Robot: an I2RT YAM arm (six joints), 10 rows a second.
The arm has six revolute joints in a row. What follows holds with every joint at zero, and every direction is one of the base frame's. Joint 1 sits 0.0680 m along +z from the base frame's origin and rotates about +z. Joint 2 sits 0.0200 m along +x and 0.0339 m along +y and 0.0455 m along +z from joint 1 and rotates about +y. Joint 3 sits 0.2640 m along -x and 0.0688 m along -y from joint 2 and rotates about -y. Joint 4 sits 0.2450 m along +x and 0.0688 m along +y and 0.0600 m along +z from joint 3 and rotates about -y. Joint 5 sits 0.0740 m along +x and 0.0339 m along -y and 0.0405 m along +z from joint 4 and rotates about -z. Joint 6 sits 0.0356 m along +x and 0.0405 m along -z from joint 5 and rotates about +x. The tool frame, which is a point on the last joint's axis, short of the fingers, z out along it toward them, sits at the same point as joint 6; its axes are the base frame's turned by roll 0.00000, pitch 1.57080 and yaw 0.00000 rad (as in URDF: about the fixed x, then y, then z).
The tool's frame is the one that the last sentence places.
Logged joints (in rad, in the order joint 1, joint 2, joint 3, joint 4, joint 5, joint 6), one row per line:
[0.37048 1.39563 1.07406 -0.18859 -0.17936 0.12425]
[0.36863 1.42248 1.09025 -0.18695 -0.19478 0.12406]
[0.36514 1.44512 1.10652 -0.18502 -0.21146 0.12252]
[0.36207 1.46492 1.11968 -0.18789 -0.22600 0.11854]
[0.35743 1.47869 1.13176 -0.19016 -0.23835 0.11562]
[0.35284 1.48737 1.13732 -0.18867 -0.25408 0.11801]
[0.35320 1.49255 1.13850 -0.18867 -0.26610 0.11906]
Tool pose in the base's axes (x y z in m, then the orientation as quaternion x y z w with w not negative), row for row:
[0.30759 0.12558 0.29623 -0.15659 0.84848 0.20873 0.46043]
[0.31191 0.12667 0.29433 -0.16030 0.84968 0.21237 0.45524]
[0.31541 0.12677 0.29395 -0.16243 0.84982 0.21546 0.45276]
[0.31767 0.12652 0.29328 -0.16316 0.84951 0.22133 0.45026]
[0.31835 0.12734 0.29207 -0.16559 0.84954 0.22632 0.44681]
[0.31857 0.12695 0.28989 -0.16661 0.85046 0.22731 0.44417]
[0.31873 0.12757 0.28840 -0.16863 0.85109 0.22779 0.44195]
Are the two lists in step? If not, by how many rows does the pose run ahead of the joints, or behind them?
The pose runs 2 rows ahead of the joints: the pose in row i belongs to the joints in row i + 2.
